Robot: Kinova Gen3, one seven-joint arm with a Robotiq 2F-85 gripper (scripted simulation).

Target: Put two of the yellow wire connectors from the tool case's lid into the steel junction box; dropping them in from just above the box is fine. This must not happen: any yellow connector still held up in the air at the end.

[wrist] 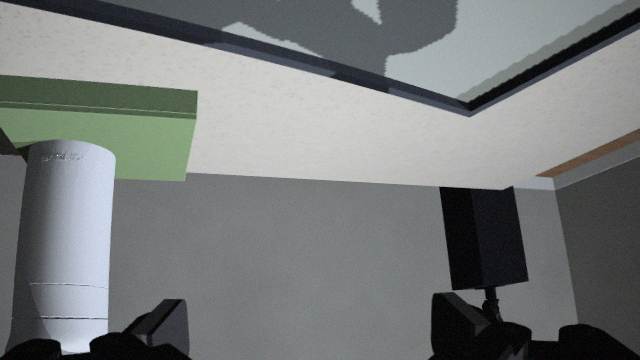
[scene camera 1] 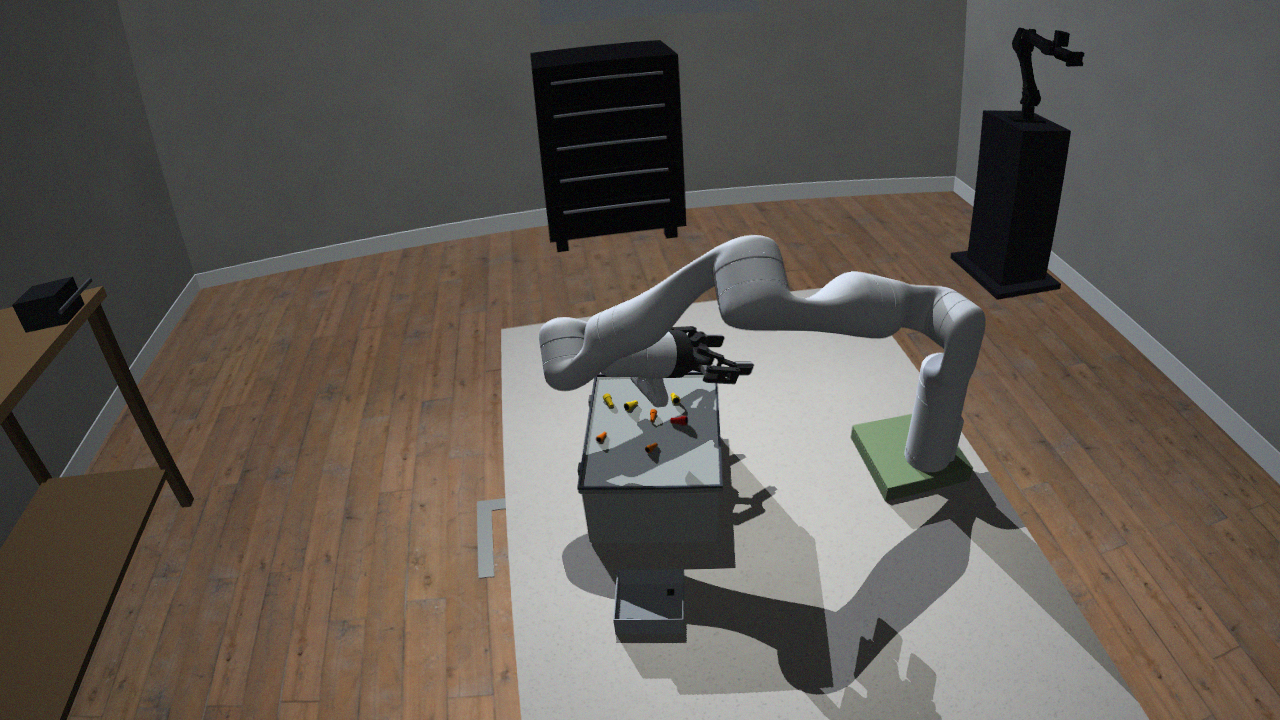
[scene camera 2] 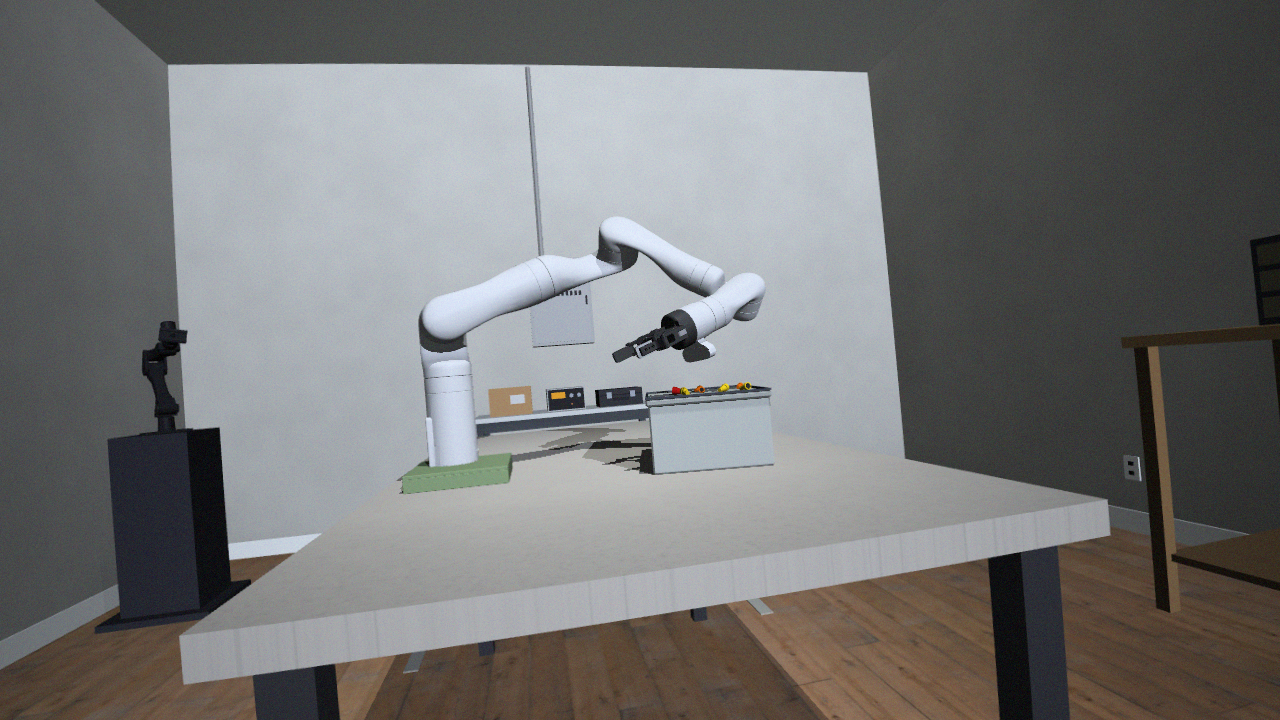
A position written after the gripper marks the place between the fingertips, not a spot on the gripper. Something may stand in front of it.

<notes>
In view: the gripper [scene camera 1: 736, 354] and a tool case [scene camera 1: 672, 494].
The tool case is seen too in the wrist view [wrist: 464, 64] and in scene camera 2 [scene camera 2: 713, 430]. The gripper shows as well in the wrist view [wrist: 310, 324] and in scene camera 2 [scene camera 2: 624, 356].
</notes>
